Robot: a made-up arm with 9 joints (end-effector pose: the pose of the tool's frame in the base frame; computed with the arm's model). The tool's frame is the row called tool.
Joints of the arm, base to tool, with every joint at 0 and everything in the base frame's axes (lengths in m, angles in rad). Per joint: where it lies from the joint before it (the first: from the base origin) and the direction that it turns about. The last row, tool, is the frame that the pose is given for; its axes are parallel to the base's.
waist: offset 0 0 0.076 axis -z
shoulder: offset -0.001 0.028 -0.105 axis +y
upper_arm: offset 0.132 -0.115 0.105 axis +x
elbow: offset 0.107 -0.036 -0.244 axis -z
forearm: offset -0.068 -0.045 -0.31 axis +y
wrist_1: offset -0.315 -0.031 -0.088 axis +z
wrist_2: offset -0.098 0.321 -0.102 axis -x
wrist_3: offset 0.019 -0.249 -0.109 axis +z
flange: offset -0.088 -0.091 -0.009 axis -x
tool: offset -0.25 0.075 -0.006
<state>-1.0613 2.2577 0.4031 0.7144 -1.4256 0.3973 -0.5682 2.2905 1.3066</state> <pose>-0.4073 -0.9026 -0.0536 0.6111 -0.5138 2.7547</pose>
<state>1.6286 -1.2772 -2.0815 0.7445 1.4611 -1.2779 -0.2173 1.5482 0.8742</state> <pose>-0.3079 -0.0185 -0.3343 0.5903 -0.6679 2.4474</pose>
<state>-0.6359 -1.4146 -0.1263 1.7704 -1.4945 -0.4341 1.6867 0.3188 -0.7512</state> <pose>0.8860 0.6198 0.4575 0.6977 -0.4460 -2.3146</pose>
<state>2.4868 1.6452 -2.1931 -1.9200 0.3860 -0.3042 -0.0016 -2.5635 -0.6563</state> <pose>-0.9539 -0.0307 -0.2736 -0.1351 0.9270 -1.0588</pose>
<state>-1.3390 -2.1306 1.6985 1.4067 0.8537 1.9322 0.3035 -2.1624 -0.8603</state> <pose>-0.2018 -0.6252 -0.4417 1.4414 2.0124 1.4522</pose>
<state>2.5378 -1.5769 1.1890 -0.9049 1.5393 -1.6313 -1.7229 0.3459 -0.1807</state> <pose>-0.1257 -0.6917 -0.3877 -0.7302 -1.7404 -0.9407</pose>
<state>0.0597 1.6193 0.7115 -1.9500 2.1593 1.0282 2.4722 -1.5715 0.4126</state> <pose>0.1026 0.0223 -0.3119 1.0692 -0.4619 0.7695</pose>
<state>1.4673 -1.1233 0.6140 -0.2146 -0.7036 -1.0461 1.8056 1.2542 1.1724</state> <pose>0.1206 -0.0070 -0.3012 -1.4872 0.7942 -1.1612</pose>
